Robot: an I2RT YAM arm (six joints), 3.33 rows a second.
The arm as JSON. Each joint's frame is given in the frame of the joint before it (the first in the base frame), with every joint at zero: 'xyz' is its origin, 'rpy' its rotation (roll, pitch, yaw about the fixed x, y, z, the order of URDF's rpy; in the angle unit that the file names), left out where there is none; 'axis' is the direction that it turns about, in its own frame. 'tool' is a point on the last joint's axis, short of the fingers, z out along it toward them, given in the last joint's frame.
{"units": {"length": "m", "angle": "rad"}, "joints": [
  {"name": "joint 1", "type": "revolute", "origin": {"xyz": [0.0, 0.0, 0.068], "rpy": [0.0, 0.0, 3.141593]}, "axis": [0.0, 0.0, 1.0]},
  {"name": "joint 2", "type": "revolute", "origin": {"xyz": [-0.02, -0.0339, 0.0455], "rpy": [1.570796, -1.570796, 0.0]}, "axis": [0.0, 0.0, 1.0]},
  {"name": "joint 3", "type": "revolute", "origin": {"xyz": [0.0, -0.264, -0.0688], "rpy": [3.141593, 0.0, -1.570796]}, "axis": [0.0, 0.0, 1.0]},
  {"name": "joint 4", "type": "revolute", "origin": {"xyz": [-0.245, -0.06, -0.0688], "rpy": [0.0, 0.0, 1.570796]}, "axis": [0.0, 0.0, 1.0]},
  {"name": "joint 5", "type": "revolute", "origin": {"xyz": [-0.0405, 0.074, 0.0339], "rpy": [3.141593, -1.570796, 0.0]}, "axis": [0.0, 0.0, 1.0]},
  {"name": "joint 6", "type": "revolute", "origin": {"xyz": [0.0, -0.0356, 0.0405], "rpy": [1.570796, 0.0, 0.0]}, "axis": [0.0, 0.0, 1.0]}
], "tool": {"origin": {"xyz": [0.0, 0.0, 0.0], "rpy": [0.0, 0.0, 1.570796]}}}
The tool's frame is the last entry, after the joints.
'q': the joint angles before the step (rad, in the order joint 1, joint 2, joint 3, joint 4, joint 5, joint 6). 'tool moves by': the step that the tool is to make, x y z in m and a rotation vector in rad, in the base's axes. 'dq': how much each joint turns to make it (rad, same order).
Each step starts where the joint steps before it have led.
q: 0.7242, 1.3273, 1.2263, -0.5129, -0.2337, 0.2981
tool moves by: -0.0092, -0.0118, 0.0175, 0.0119, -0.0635, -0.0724
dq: 0.0000, -0.0617, 0.0066, -0.0103, 0.0787, 0.0126
